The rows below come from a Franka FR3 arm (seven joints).
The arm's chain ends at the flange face. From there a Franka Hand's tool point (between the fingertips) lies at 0.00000 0.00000 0.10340 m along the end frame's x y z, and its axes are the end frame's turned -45 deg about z.
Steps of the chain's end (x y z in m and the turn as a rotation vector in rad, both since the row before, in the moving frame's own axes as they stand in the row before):
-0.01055 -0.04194 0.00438 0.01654 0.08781 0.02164
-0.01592 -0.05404 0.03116 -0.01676 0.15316 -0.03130
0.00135 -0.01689 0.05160 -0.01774 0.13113 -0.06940
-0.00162 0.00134 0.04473 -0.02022 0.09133 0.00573
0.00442 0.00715 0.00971 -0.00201 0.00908 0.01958
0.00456 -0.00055 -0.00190 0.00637 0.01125 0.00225
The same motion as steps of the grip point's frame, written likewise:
0.02976 -0.03183 0.00397 -0.05040 0.07379 0.02164
0.03708 -0.03725 0.02994 -0.12015 0.09645 -0.03130
0.02153 -0.00043 0.05070 -0.10527 0.08018 -0.06940
0.00308 0.00796 0.04428 -0.07888 0.05028 0.00573
-0.00142 0.00900 0.00971 -0.00784 0.00500 0.01958
0.00490 0.00319 -0.00191 -0.00345 0.01246 0.00225

